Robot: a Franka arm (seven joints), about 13 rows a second.
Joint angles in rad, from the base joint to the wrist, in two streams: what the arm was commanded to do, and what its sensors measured. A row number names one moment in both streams.
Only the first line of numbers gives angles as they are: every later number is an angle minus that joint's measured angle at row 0.
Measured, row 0:
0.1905, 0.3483, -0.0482, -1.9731, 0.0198, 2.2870, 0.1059
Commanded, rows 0 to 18:
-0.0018, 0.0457, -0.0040, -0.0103, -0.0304, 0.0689, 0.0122
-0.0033, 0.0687, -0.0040, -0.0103, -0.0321, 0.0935, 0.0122
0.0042, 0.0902, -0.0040, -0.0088, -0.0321, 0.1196, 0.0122
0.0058, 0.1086, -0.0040, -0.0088, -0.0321, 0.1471, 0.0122
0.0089, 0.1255, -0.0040, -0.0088, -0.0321, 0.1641, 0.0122
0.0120, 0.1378, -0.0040, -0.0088, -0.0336, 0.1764, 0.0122
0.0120, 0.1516, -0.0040, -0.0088, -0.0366, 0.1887, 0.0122
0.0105, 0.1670, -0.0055, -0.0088, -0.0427, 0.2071, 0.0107
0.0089, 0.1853, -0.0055, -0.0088, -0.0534, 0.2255, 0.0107
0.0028, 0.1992, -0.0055, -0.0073, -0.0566, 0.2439, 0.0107
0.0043, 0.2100, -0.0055, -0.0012, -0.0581, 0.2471, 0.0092
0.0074, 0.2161, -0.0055, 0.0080, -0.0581, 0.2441, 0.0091
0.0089, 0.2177, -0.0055, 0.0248, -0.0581, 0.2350, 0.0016
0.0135, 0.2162, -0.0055, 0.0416, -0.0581, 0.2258, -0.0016
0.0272, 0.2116, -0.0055, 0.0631, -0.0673, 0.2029, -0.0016
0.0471, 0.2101, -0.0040, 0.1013, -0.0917, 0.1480, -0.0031
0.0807, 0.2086, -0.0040, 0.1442, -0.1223, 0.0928, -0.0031
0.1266, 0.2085, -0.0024, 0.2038, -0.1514, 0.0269, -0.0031
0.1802, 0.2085, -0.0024, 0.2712, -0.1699, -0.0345, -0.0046
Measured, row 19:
0.0915, 0.2091, 0.0030, 0.1584, -0.1267, 0.0741, -0.0100
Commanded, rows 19 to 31:
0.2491, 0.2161, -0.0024, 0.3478, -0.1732, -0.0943, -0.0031
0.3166, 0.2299, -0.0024, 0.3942, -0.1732, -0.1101, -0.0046
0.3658, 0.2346, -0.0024, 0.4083, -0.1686, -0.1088, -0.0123
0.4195, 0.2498, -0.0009, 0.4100, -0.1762, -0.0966, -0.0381
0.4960, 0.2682, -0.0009, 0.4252, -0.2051, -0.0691, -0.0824
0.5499, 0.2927, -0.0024, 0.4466, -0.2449, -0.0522, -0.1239
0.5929, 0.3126, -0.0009, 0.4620, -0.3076, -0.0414, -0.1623
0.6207, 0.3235, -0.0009, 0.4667, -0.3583, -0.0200, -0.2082
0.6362, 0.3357, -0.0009, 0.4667, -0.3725, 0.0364, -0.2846
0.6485, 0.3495, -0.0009, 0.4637, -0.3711, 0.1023, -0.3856
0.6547, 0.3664, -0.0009, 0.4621, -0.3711, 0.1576, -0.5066
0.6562, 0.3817, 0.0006, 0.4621, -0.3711, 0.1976, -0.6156
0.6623, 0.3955, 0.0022, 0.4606, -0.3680, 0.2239, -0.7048
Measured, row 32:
0.6551, 0.3539, 0.0089, 0.4254, -0.3478, 0.1813, -0.5445
